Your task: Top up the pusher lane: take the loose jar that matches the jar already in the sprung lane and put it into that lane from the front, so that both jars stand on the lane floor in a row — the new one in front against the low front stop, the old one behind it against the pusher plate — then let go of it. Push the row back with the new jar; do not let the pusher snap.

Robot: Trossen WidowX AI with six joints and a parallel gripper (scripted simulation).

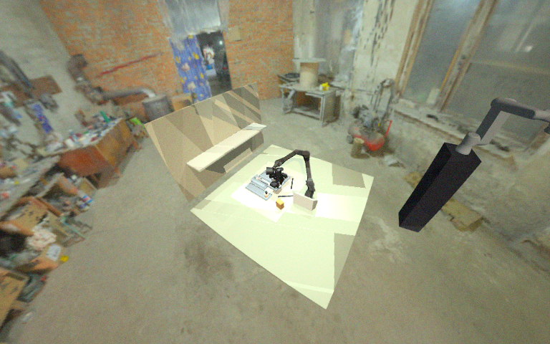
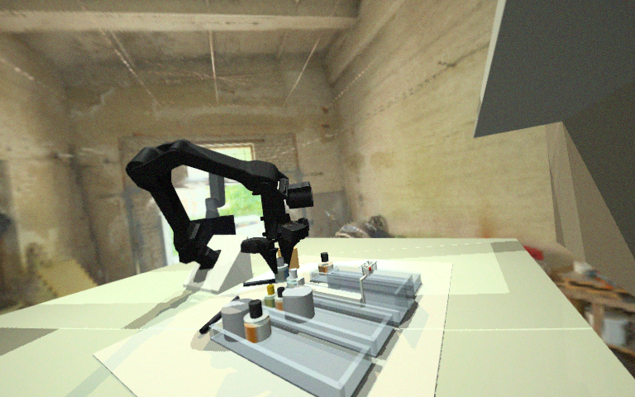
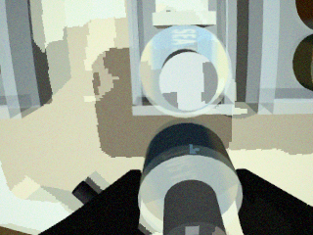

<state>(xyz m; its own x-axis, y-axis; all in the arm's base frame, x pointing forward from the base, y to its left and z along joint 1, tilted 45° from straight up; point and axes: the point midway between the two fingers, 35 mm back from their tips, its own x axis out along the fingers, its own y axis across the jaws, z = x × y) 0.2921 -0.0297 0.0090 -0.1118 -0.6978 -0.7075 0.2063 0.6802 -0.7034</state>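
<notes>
Now: the sprung lane 19 cm ahead of my gripper tip, 1 cm to the right of it and 4 cm below it. Also, from my gripper tip: pusher plate 15 cm ahead, 1 cm below.
</notes>
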